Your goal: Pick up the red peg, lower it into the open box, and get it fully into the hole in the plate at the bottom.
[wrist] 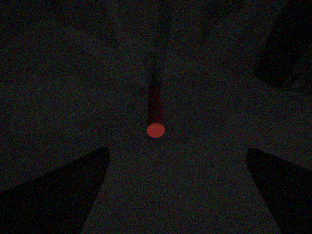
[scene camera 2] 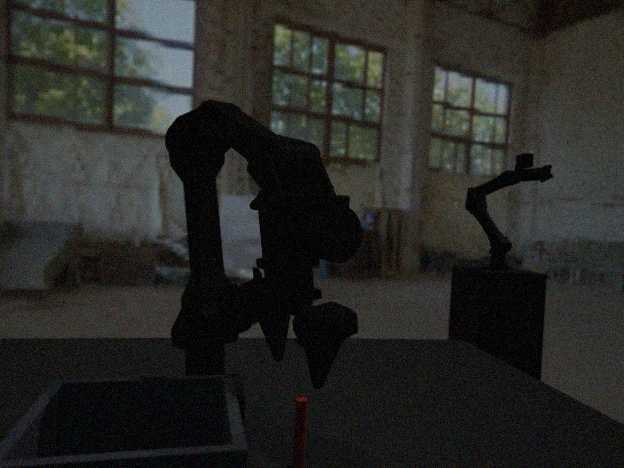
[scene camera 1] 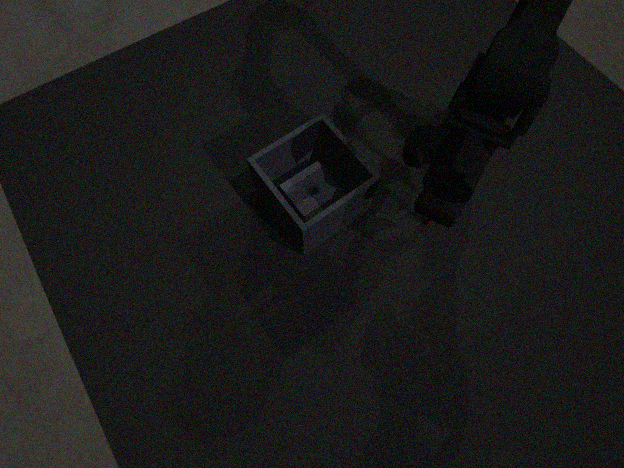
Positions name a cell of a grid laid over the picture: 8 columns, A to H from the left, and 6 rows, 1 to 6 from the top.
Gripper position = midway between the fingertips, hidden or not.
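Observation:
I can see my gripper (scene camera 2: D5), and looking through the wrist view I find that same gripper (wrist: E4) there too.

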